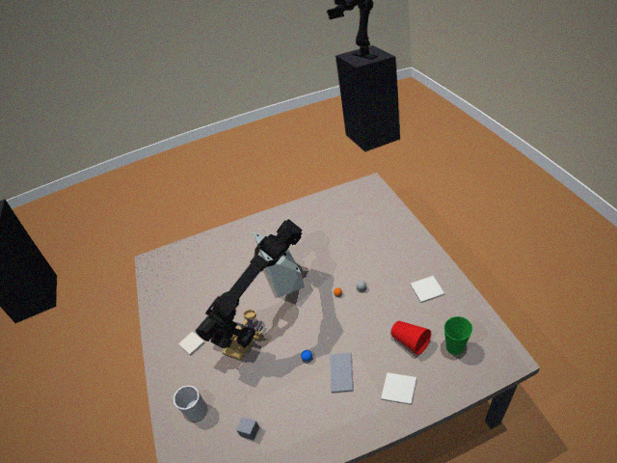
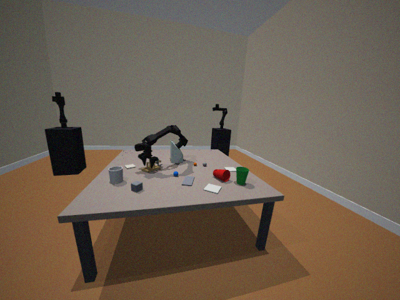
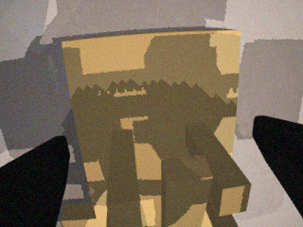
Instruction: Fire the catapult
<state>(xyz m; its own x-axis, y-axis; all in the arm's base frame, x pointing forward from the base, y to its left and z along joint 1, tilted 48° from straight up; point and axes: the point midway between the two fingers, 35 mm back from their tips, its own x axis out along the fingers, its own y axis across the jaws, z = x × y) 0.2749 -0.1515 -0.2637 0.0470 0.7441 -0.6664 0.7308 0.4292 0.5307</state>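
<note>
The orange ball is 44 cm to the left of my gripper tip, 5 cm behind it and 2 cm below it. From my gripper tip the other things lie so: blue ball: 22 cm to the left, 16 cm ahead, 1 cm below; white mug: 22 cm to the right, 18 cm ahead; wooden catapult: 6 cm to the left, 4 cm behind, 2 cm above.
</note>
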